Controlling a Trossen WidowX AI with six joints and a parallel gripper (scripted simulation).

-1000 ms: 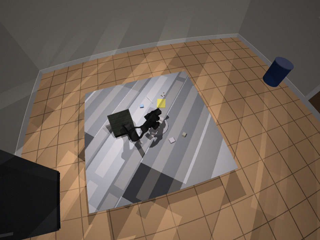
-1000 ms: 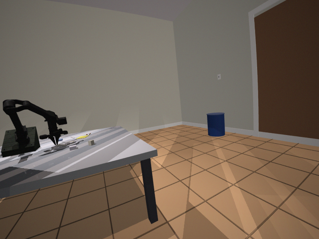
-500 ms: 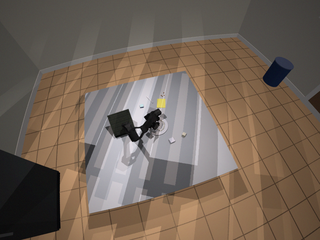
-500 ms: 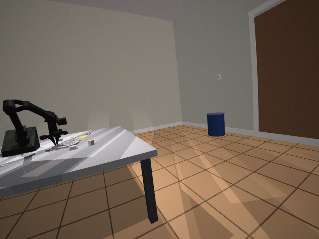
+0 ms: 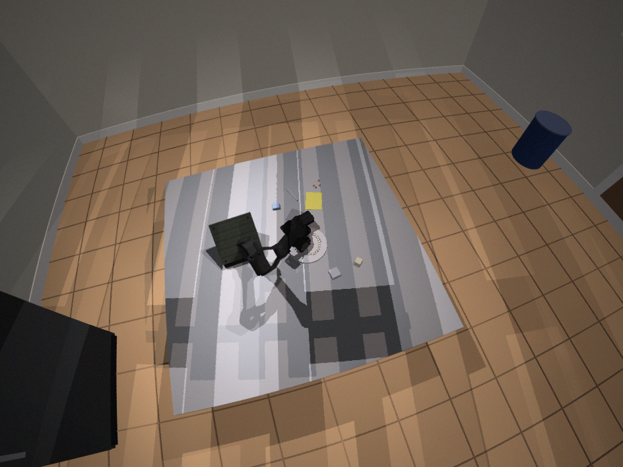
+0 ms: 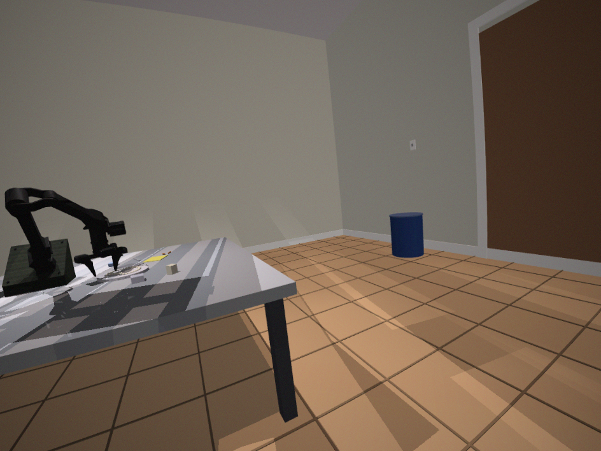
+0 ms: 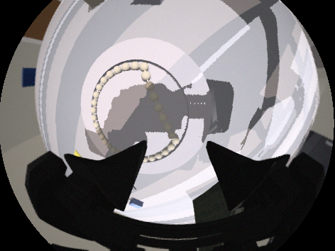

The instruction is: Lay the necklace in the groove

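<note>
My gripper tip is 70 mm short of the round bead board and 10 mm above it. From my gripper tip the other things lie so: grey card: 80 mm ahead, 180 mm to the left, 20 mm below; blue block: 10 mm behind, 280 mm to the left, 10 mm below; white block: 130 mm ahead, 190 mm to the right, 10 mm below.
</note>
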